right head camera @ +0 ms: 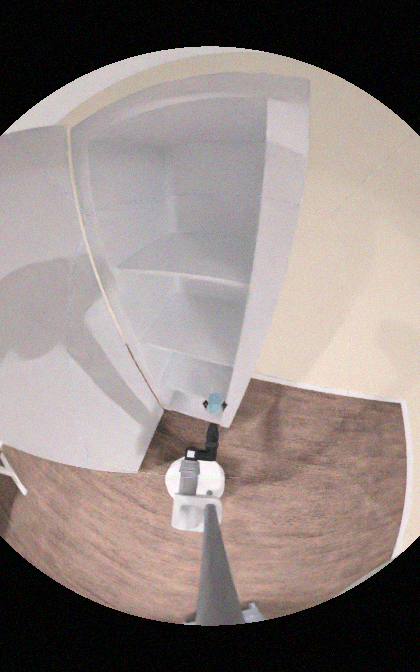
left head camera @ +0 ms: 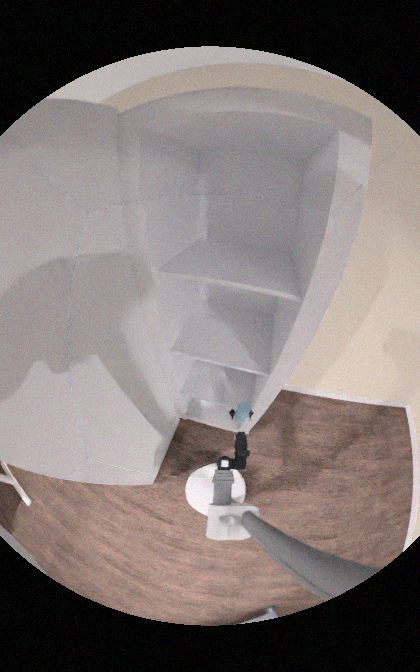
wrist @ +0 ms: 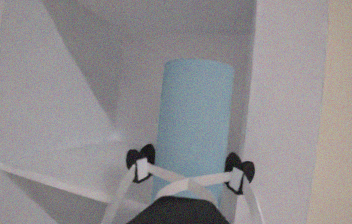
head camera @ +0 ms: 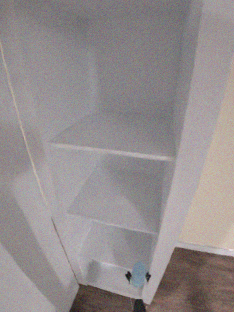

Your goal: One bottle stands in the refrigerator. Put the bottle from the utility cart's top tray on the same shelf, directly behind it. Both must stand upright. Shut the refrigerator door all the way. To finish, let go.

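Places are measured from the robot's base along level axes (x ahead, y left, z up), in millimetres.
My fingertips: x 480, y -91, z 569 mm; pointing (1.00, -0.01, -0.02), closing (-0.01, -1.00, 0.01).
Behind a point stands the place of what it marks.
My gripper (head camera: 138, 276) (left head camera: 242, 414) (right head camera: 215, 405) (wrist: 189, 161) {x 480, y -91, z 569 mm} is shut on a light blue bottle (head camera: 139, 272) {x 434, y -89, z 672 mm} (left head camera: 244, 410) (right head camera: 215, 401) (wrist: 196, 110) {x 415, y -92, z 629 mm}, one fingertip on each side. The bottle looks roughly upright and is at the lower part of the open refrigerator, close to its right side wall (head camera: 177, 165) {x 483, y -158, z 1267 mm} (left head camera: 320, 260) (right head camera: 272, 240) (wrist: 287, 100) {x 475, y -193, z 650 mm}. Whether its base touches a shelf is hidden. The refrigerator door (head camera: 25, 250) {x 385, y 374, z 919 mm} (left head camera: 100, 310) (right head camera: 45, 300) stands wide open on the left. The refrigerator's own bottle does not show in these views.
The upper shelf (head camera: 120, 134) {x 674, y 12, z 1280 mm} (left head camera: 240, 265) (right head camera: 190, 257) and a lower shelf (head camera: 115, 202) {x 680, y 37, z 902 mm} (left head camera: 220, 342) (right head camera: 195, 335) span the refrigerator. A beige wall (head camera: 212, 185) {x 950, y -640, z 790 mm} (left head camera: 370, 325) (right head camera: 350, 275) is on the right. A white leg (left head camera: 17, 485) (right head camera: 12, 475) stands at the far left, beyond the door.
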